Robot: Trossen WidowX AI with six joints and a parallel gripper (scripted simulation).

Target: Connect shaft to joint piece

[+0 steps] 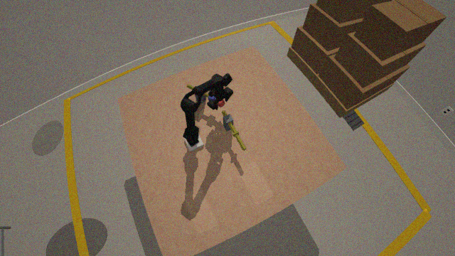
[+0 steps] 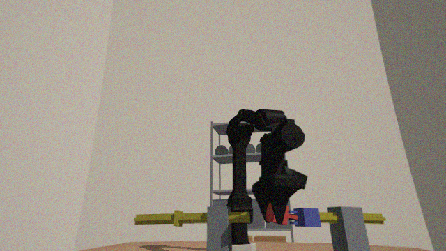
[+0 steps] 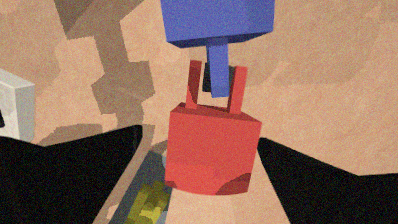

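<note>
The red joint piece lies 2 cm to the left of my gripper tip and 2 cm above it.
</note>
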